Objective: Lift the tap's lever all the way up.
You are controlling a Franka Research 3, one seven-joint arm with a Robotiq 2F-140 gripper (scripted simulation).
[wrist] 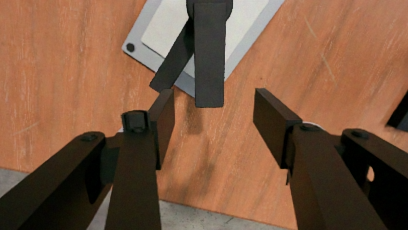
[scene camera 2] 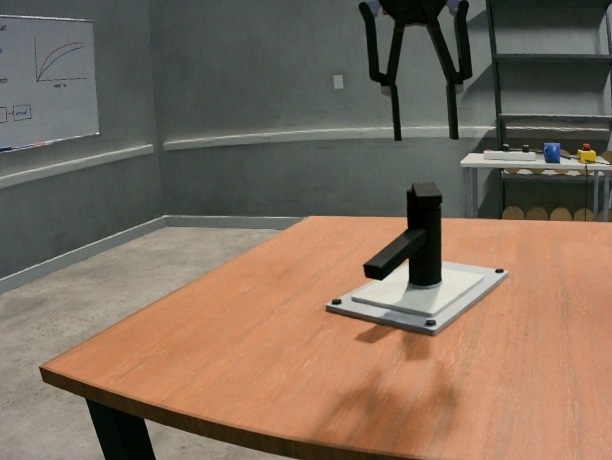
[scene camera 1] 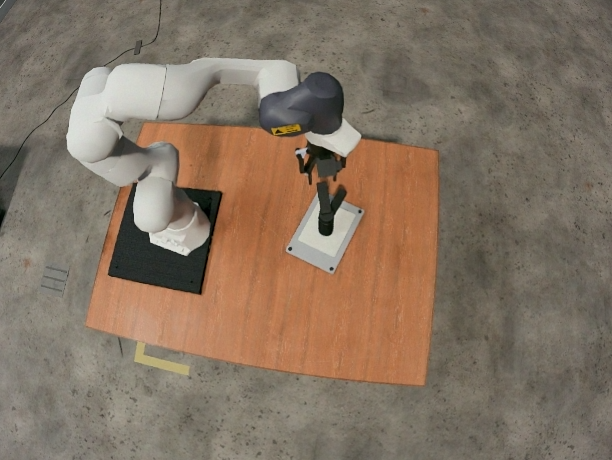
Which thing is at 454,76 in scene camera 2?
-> My gripper.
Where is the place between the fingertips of my gripper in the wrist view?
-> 214,105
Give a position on a lever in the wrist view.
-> At 209,30
